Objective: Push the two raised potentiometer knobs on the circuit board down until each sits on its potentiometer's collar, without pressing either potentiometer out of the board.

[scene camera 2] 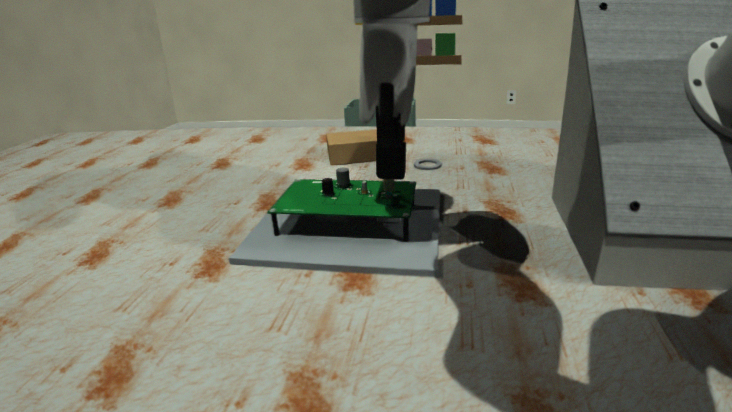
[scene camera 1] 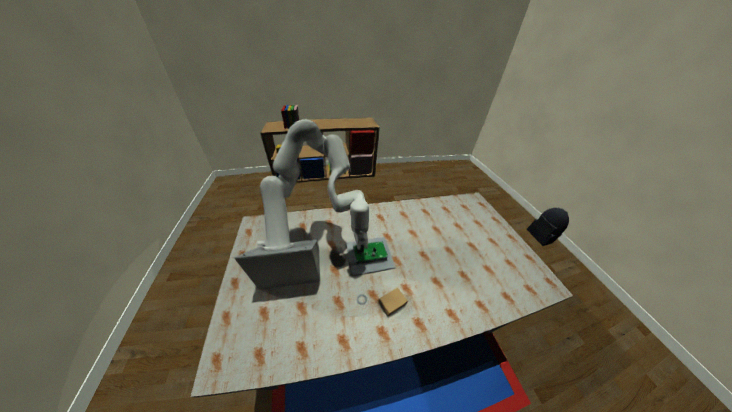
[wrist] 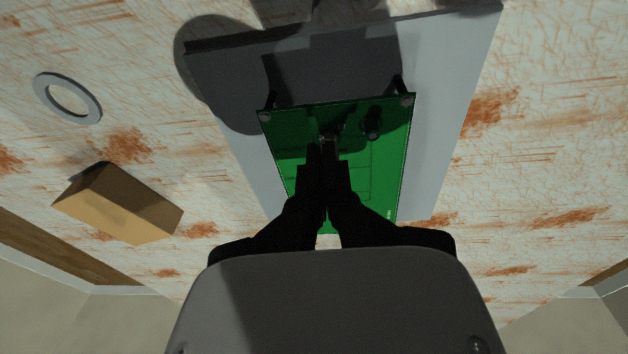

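Seen in the pictures: gripper, fingertip midpoint: [scene camera 2: 391, 176] [scene camera 1: 360, 251] [wrist: 323, 159]; arm's base, origin of the base link: [scene camera 1: 279, 247].
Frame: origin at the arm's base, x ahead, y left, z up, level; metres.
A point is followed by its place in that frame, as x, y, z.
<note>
The green circuit board [scene camera 1: 380, 258] @(0.466, -0.025, -0.158) [scene camera 2: 307, 203] @(0.457, 0.034, -0.128) [wrist: 387, 175] stands on black legs. In the second scene view, a grey knob [scene camera 2: 342, 177] @(0.426, -0.013, -0.113) stands upright near the board's back edge, beside a black knob [scene camera 2: 327, 186] @(0.438, 0.013, -0.115); a short thin shaft [scene camera 2: 364, 187] @(0.397, -0.001, -0.121) stands to their right. My gripper [scene camera 1: 361, 249] @(0.364, 0.000, -0.105) [scene camera 2: 390, 176] @(0.364, 0.000, -0.105) [wrist: 323, 159] @(0.364, 0.000, -0.105) is shut and empty, pointing down, its tips low over a brownish-grey knob [scene camera 2: 388, 187] @(0.366, 0.009, -0.115) at the board's right part. The fingers mostly hide that knob; contact and its gap to the collar cannot be told. Another black knob [scene camera 2: 394, 199] @(0.356, 0.036, -0.118) [wrist: 372, 125] @(0.351, 0.032, -0.120) stands near it.
The board stands on a grey base plate [scene camera 1: 385, 266] @(0.480, -0.074, -0.159) [scene camera 2: 332, 255] @(0.414, 0.092, -0.159) [wrist: 440, 115] @(0.376, 0.089, -0.159). A tan block [scene camera 1: 392, 301] @(0.457, -0.260, -0.130) [scene camera 2: 350, 148] @(0.465, -0.214, -0.140) [wrist: 120, 207] @(0.437, -0.224, -0.130) and a grey ring [scene camera 1: 357, 299] @(0.314, -0.211, -0.164) [scene camera 2: 427, 168] @(0.333, -0.191, -0.165) [wrist: 44, 77] @(0.313, -0.213, -0.163) lie on the table. The grey robot pedestal [scene camera 1: 286, 268] @(0.036, -0.099, -0.014) [scene camera 2: 655, 153] @(0.104, 0.053, -0.053) stands beside the plate.
</note>
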